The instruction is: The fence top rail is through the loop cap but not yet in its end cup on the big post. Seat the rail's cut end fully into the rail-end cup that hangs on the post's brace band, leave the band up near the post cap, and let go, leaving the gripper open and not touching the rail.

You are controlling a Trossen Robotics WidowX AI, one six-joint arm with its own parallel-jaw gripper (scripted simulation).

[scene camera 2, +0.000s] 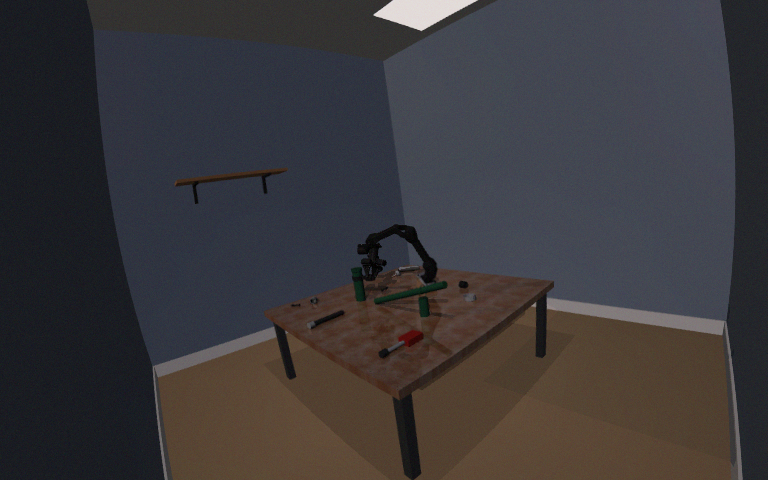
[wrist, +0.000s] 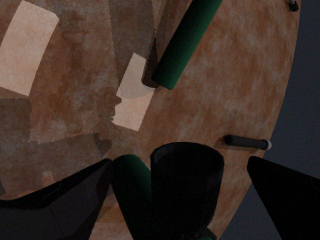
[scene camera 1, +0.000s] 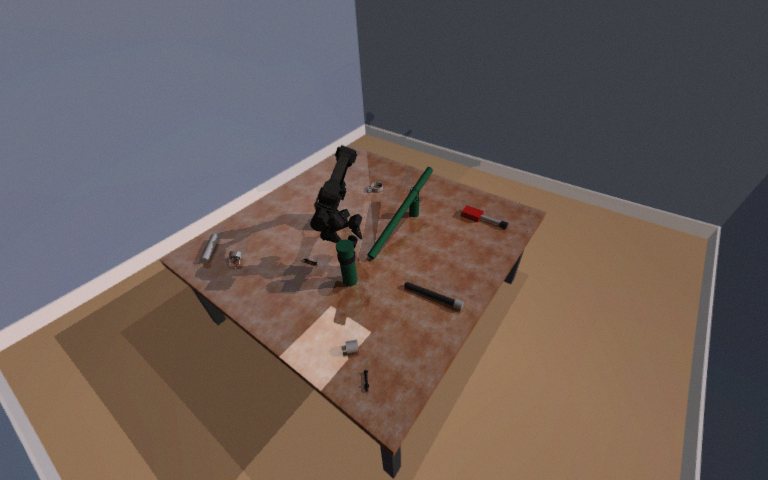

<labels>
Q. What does my gripper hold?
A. Nothing.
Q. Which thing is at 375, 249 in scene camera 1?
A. A green top rail.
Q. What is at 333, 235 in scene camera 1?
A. My gripper.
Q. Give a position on a dark rail-end cup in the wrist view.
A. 186, 177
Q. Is my gripper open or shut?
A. Open.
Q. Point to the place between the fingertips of my gripper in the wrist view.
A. At 181, 165
</labels>
